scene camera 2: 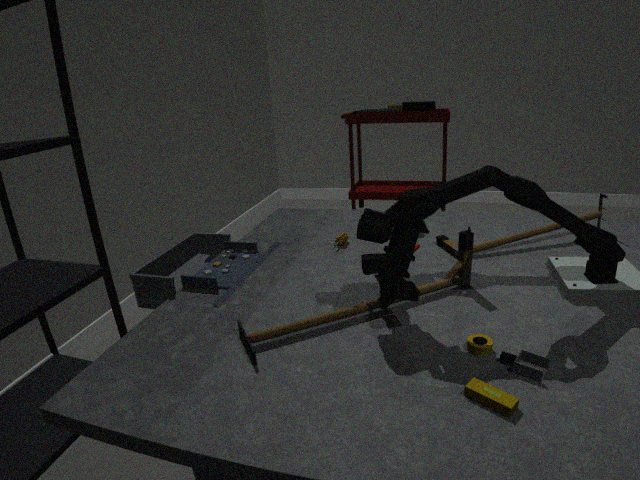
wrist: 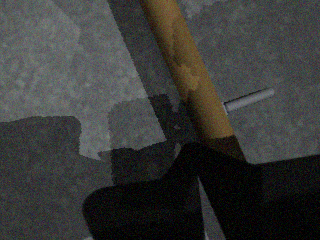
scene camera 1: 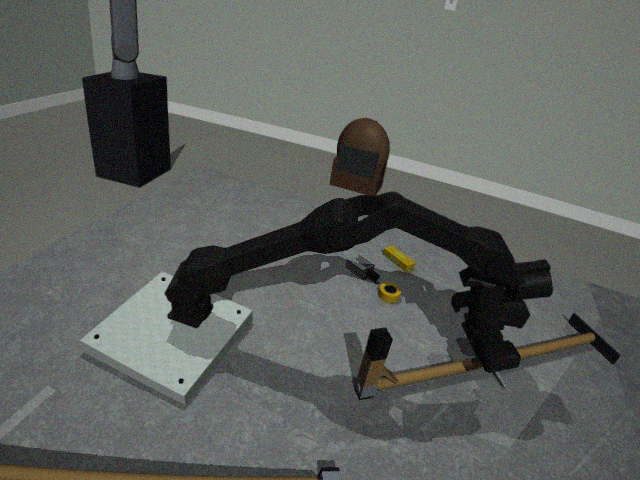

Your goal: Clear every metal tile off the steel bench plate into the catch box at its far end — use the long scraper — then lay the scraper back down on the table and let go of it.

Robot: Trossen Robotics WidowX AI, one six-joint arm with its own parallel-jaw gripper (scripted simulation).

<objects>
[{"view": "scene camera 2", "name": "my gripper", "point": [382,309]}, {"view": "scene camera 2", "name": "long scraper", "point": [302,324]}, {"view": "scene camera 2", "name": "grey clamp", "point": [527,364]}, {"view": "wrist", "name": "my gripper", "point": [191,149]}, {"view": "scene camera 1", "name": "my gripper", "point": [479,357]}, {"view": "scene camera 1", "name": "long scraper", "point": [369,379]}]
</objects>
